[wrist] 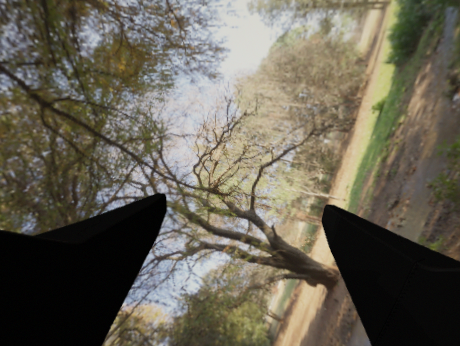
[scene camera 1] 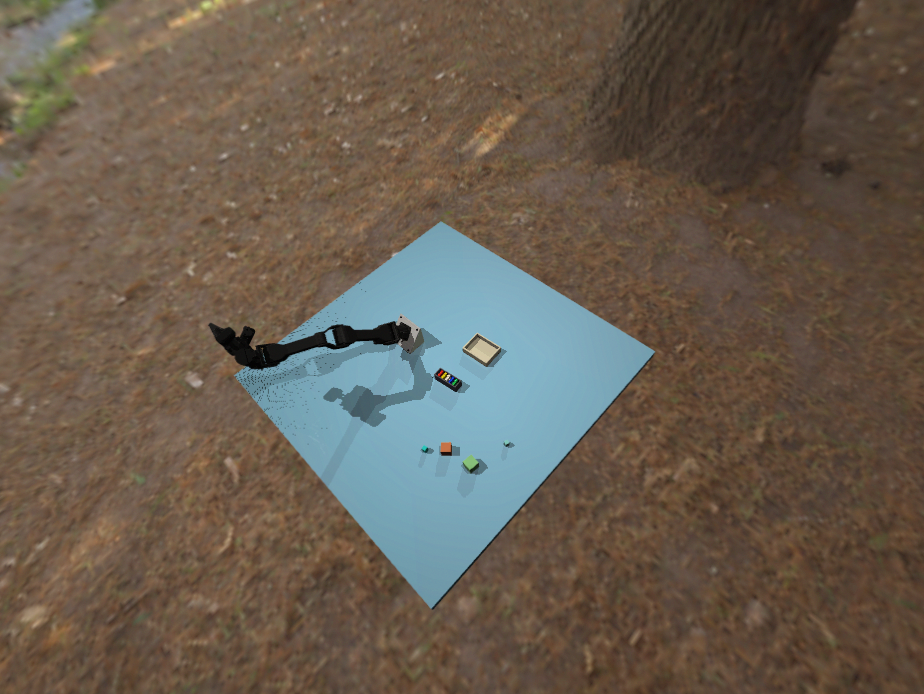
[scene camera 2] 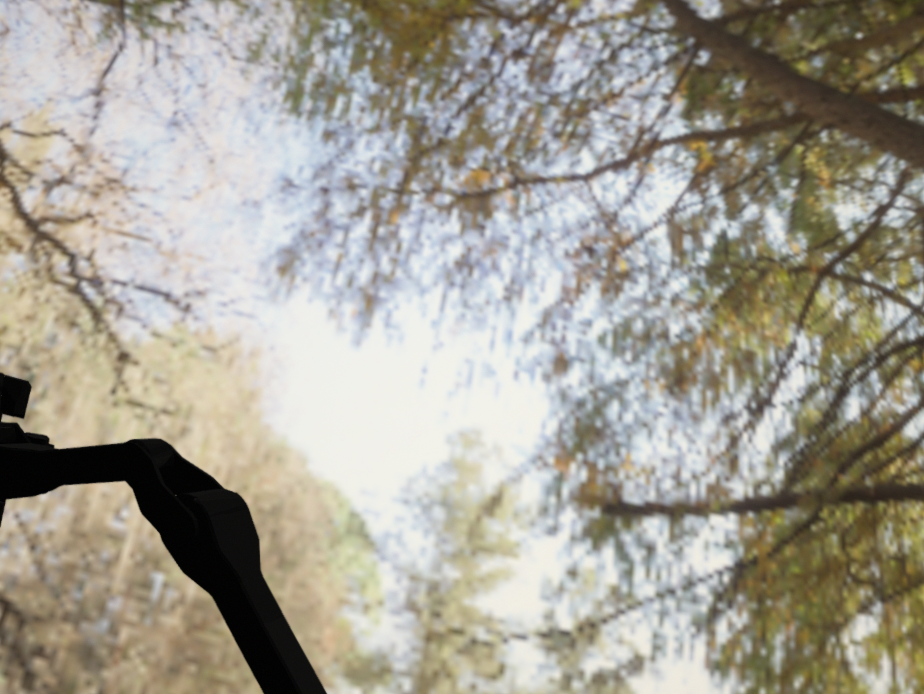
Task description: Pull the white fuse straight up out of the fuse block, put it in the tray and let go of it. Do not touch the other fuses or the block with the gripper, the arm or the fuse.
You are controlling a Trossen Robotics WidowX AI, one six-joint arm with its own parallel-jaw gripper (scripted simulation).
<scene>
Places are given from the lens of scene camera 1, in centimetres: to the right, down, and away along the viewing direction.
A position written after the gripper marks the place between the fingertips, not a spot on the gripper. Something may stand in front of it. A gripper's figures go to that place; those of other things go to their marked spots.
gripper [scene camera 1: 212,327]: -89, -7, 159
tan tray [scene camera 1: 481,349]: 8, 1, 195
</scene>
